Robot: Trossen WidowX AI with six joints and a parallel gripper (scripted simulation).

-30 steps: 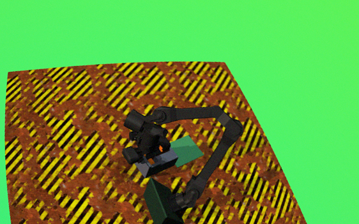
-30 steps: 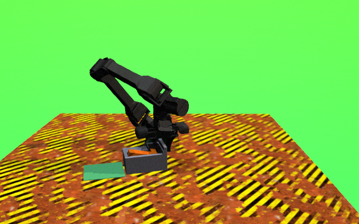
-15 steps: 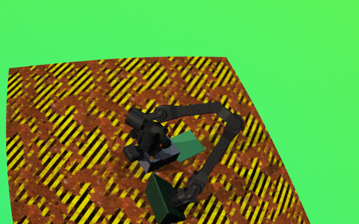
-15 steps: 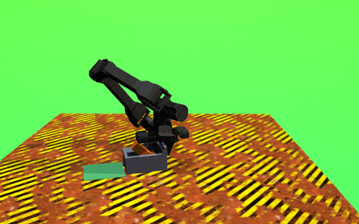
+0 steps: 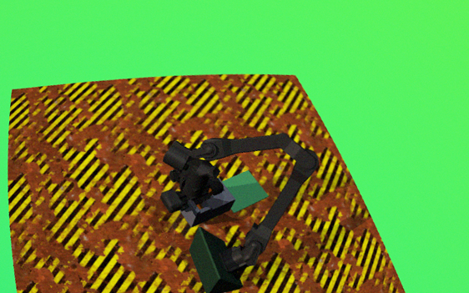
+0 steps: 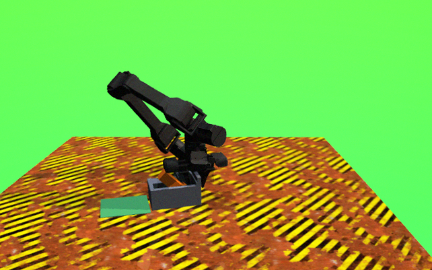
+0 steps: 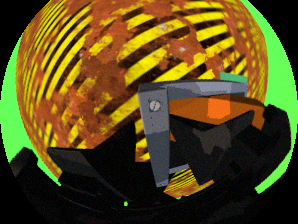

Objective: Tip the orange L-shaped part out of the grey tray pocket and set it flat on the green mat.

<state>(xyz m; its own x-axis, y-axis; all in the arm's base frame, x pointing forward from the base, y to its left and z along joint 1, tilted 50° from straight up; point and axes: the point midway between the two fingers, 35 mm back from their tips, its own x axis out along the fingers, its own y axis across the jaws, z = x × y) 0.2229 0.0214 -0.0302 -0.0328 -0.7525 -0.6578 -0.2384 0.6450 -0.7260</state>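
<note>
Right now my gripper tip is 1 cm short of the orange L-shaped part, 6 cm to the left of it and 1 cm below it. The rest, counted from my gripper tip: green mat 5 cm ahead, 22 cm to the right, 5 cm below.
</note>
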